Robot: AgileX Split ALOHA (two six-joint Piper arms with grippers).
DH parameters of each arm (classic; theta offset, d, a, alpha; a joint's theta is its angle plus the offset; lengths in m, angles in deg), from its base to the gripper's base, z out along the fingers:
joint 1: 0 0.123 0 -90
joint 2: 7.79 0 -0.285 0
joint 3: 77.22 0 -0.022 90
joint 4: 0 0.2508 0 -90
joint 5: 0 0 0.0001 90
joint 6: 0 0.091 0 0
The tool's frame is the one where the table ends.
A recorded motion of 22 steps. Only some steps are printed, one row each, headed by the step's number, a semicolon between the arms.
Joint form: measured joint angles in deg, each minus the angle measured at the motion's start. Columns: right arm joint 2, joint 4, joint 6, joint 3, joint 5, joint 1; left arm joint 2, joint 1, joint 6, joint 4, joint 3, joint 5.
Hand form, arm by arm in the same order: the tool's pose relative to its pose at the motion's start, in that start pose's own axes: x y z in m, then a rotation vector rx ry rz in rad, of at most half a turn. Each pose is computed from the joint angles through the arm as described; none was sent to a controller.
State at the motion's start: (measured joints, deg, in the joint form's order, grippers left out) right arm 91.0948 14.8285 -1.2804 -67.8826 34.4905 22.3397; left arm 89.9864 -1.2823 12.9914 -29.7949 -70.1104 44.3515
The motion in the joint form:
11: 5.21 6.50 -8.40 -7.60 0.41 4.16; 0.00 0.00 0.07 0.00 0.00 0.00
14: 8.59 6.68 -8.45 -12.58 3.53 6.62; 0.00 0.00 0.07 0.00 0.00 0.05
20: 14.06 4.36 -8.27 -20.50 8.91 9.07; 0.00 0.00 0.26 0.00 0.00 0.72
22: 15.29 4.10 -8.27 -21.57 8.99 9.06; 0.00 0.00 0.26 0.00 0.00 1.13
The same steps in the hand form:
11: -0.0211 0.0358 0.0151 -0.1158 -0.0221 -0.1156; 0.0000 0.0000 0.0000 0.0000 0.0000 0.0012
14: -0.0283 0.0556 0.0248 -0.1546 0.0153 -0.1545; 0.0001 0.0000 0.0000 0.0002 0.0009 0.0012
20: -0.0389 0.0759 0.0412 -0.1696 0.0771 -0.2294; 0.0011 -0.0003 0.0000 0.0029 0.0122 0.0045
22: -0.0409 0.0759 0.0471 -0.1660 0.0810 -0.2324; 0.0017 -0.0004 0.0000 0.0045 0.0192 0.0045

